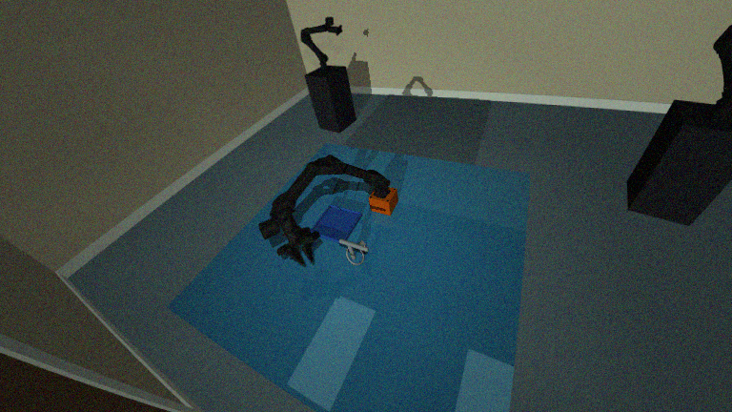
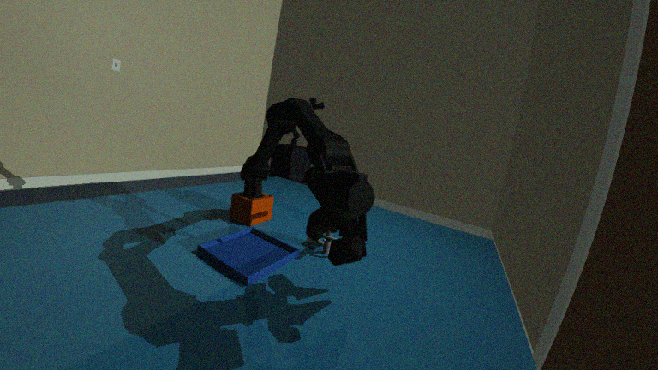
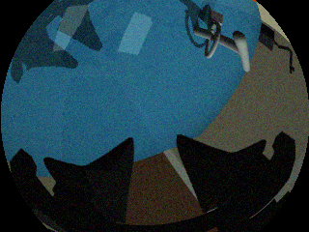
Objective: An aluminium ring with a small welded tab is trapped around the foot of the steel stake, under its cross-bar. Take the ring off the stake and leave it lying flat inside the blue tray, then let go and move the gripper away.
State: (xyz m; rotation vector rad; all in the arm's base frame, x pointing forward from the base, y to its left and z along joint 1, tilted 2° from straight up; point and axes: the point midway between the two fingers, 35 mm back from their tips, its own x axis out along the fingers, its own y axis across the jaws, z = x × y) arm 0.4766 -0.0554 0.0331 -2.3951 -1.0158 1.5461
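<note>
My gripper tip is now 170 mm past the aluminium ring, 100 mm to the right of it and 80 mm above it. Also, from my gripper tip: blue tray (270 mm behind, 110 mm to the right, 100 mm below).
</note>
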